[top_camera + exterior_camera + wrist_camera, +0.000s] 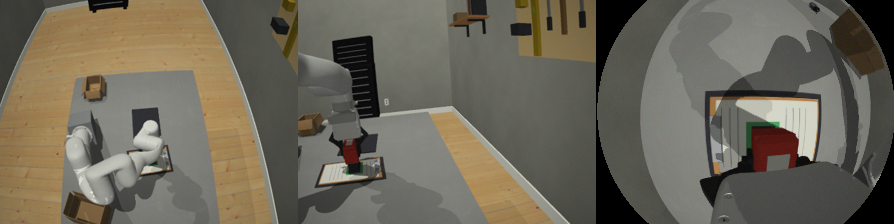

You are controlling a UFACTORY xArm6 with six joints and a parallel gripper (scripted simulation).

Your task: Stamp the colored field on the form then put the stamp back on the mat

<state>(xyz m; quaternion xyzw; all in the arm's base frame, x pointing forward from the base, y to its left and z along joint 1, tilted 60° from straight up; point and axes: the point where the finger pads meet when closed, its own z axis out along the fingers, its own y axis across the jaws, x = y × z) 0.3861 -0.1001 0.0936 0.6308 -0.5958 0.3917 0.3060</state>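
Right now my hand is 20 mm above the red stamp. The rest, counted from my hand: clipboard with form 10 mm to the right, 60 mm below; then dark mat 10 mm ahead, 260 mm to the left, 70 mm below; then dark stamp base 50 mm below.
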